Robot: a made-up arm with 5 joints. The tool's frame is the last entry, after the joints. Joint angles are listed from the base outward.
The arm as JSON. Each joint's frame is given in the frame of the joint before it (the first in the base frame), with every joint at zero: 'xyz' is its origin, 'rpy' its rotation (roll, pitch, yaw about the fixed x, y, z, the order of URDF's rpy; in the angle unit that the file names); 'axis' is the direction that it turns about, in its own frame. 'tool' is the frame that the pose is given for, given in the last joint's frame.
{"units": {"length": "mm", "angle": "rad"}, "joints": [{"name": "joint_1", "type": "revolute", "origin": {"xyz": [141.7, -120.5, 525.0], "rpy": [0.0, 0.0, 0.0]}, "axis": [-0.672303, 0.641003, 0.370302]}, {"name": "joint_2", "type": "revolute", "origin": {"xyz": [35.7, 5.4, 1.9], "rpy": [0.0, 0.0, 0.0]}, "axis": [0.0, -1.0, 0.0]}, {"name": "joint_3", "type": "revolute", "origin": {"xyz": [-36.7, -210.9, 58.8], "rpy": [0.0, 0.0, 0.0]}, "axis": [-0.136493, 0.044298, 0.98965]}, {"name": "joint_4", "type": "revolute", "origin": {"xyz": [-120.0, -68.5, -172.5], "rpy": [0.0, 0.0, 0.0]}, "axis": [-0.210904, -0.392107, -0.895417]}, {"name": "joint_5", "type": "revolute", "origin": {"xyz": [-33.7, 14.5, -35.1], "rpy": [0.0, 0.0, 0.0]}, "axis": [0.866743, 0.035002, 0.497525]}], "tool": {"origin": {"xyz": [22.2, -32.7, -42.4], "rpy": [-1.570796, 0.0, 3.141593]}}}
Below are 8 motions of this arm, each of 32 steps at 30 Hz.
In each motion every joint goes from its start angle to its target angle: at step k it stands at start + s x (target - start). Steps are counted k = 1, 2, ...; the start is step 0. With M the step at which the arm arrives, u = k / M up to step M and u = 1 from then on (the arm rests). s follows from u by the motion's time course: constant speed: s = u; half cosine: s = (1 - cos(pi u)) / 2; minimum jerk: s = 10 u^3 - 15 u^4 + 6 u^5.
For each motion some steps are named. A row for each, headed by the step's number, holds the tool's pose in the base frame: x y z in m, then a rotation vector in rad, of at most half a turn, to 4 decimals.
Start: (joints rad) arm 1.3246 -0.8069 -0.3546 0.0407 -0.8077
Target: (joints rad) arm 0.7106 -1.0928 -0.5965 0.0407 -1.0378
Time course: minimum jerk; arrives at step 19
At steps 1, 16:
1: 0.1949 -0.2315 0.8413 0.8316 0.9586 2.2354
16: 0.0810 -0.2535 0.7973 0.5877 0.8315 2.0506

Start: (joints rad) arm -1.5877 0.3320 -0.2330 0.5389 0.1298
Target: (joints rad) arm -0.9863 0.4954 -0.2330 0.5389 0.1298
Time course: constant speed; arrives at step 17
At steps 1, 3, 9, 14, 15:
1: 0.3416 -0.0762 0.2340 -2.2047 -2.0404 -0.2383
3: 0.3310 -0.0880 0.2249 -2.2092 -2.0568 -0.1494
9: 0.2995 -0.1267 0.2040 -2.2121 -2.1024 0.1192
14: 0.2744 -0.1618 0.1941 -2.2014 -2.1367 0.3445
15: 0.2696 -0.1691 0.1930 -2.1978 -2.1432 0.3897

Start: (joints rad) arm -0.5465 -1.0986 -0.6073 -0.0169 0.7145
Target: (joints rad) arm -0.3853 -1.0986 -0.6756 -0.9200 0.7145
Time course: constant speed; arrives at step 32
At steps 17, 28, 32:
17: -0.1026 -0.2188 0.4870 0.4943 -2.4471 0.3245
28: -0.1059 -0.2215 0.5149 0.7426 -2.4659 0.0840
32: -0.1068 -0.2232 0.5249 0.8293 -2.4635 -0.0084

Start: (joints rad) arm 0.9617 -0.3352 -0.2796 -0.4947 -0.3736
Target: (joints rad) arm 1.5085 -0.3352 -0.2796 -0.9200 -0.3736
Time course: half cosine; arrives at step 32
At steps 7, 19, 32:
7: 0.0798 -0.4028 0.7177 1.2820 -0.6278 2.2223
19: 0.1503 -0.3629 0.7733 1.6379 -0.3698 1.9590
32: 0.1991 -0.3269 0.7979 1.8138 -0.2002 1.7307

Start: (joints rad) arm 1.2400 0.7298 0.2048 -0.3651 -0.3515
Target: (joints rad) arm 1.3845 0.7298 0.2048 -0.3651 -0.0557
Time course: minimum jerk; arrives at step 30
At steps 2, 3, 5, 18, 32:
2: 0.2837 -0.5049 0.5607 -1.1182 0.6905 -2.2116
3: 0.2838 -0.5048 0.5608 -1.1208 0.6913 -2.2107
5: 0.2842 -0.5046 0.5610 -1.1329 0.6950 -2.2067
18: 0.2936 -0.4974 0.5669 -1.4212 0.7816 -2.1016
32: 0.2975 -0.4936 0.5700 -1.5616 0.8230 -2.0450

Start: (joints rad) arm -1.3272 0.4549 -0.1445 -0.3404 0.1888
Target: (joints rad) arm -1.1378 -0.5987 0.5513 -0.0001 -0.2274
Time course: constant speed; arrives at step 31
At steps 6, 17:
6: 0.2605 -0.1189 0.1705 1.1483 2.1655 -0.7540
17: 0.1604 -0.1599 0.1352 0.7415 2.3479 -1.0772

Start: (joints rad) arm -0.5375 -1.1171 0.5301 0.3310 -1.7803
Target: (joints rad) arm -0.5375 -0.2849 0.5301 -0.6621 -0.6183
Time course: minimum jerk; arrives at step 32
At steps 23, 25, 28, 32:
23: 0.0233 -0.4220 0.2621 -0.3642 1.6257 -2.1151
25: 0.0324 -0.4173 0.2537 -0.4152 1.6266 -2.0145
28: 0.0403 -0.4133 0.2469 -0.4627 1.6205 -1.9308
32: 0.0426 -0.4122 0.2450 -0.4766 1.6178 -1.9080

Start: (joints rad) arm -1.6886 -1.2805 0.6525 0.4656 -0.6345
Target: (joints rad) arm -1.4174 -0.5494 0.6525 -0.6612 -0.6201
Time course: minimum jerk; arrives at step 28
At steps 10, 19, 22, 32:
10: 0.1028 -0.1646 0.1062 0.3373 2.5085 -1.3822
19: 0.1430 -0.1874 0.1101 0.2644 1.9711 -1.3481
22: 0.1524 -0.1949 0.1122 0.2302 1.8456 -1.3558
32: 0.1578 -0.1995 0.1137 0.2078 1.7740 -1.3618

